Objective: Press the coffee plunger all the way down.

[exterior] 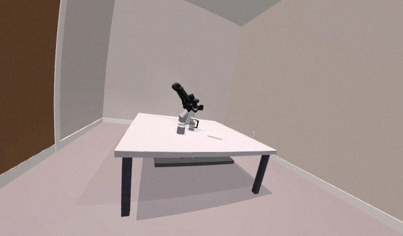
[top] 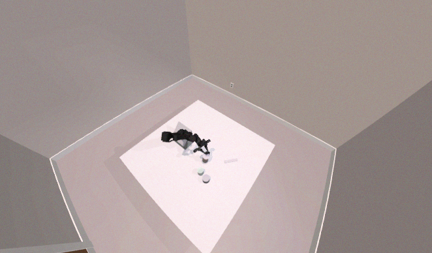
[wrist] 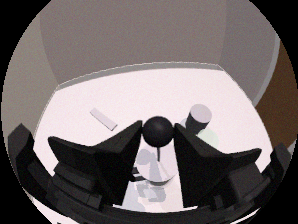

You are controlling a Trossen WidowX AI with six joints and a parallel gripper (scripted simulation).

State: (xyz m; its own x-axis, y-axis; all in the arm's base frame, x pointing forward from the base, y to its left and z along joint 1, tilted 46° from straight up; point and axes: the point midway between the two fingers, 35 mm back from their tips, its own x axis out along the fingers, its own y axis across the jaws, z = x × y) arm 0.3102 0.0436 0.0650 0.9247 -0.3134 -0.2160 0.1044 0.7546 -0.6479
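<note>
Now: gripper tip 20 mm past the coffee press, 10 mm to the right of it and 110 mm above it. From my gripper tip the other things lie so: green-topped cup (30 mm ahead, 130 mm to the right, 180 mm below).
</note>
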